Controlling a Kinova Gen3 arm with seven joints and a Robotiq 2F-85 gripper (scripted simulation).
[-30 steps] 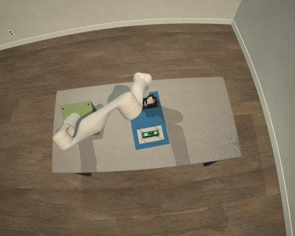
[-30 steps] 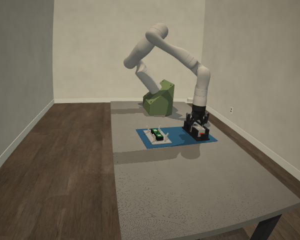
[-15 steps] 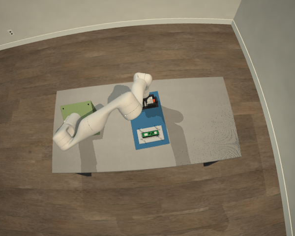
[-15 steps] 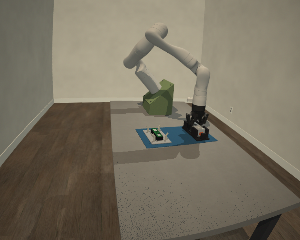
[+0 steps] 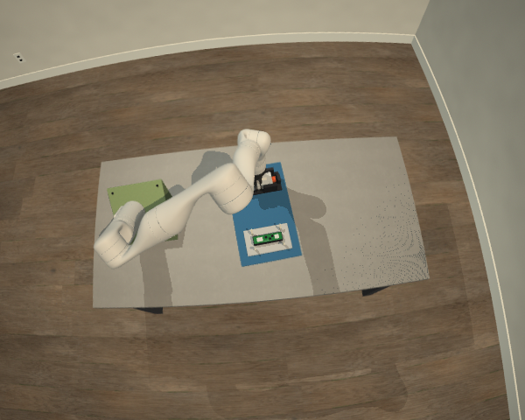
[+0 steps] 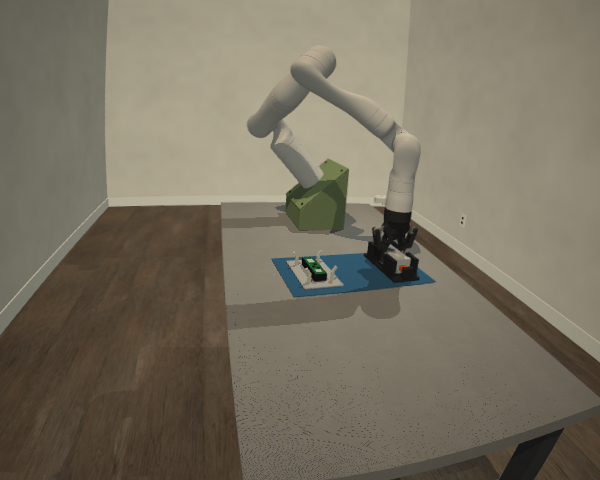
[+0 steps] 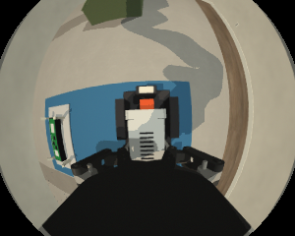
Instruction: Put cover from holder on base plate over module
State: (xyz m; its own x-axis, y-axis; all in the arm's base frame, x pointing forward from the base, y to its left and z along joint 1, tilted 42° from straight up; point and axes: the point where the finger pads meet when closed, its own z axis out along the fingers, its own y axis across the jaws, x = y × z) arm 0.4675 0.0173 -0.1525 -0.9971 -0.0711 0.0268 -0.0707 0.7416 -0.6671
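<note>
Now: the white cover right at my hand.
</note>
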